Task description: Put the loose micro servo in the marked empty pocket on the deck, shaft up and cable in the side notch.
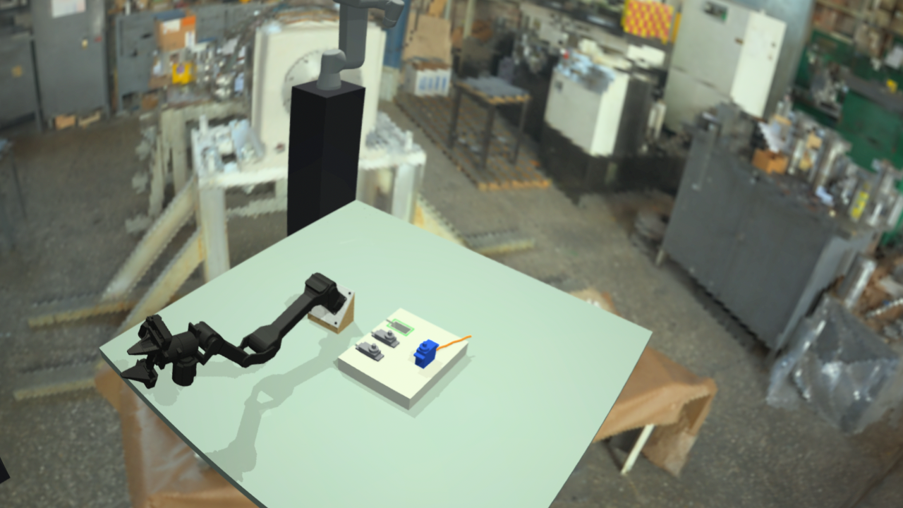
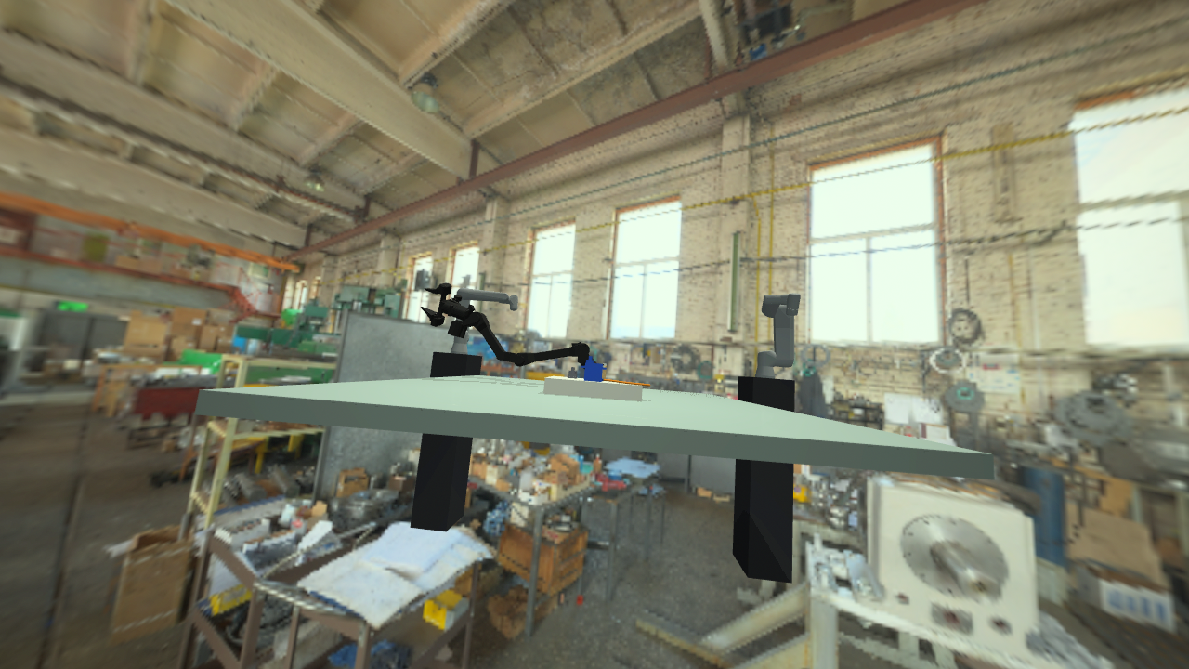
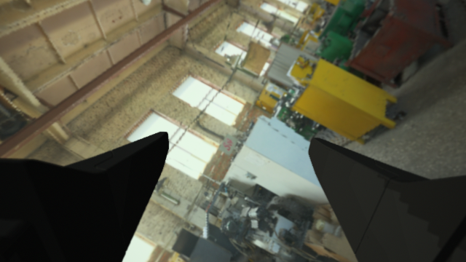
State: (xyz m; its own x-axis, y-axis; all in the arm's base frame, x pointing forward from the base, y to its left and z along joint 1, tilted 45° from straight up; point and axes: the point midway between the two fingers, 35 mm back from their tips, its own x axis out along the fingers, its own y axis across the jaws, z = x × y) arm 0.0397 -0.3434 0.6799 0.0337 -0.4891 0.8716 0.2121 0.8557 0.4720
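Right now the deck is 230 mm ahead of my gripper tip, 770 mm to the left of it and 300 mm below it.
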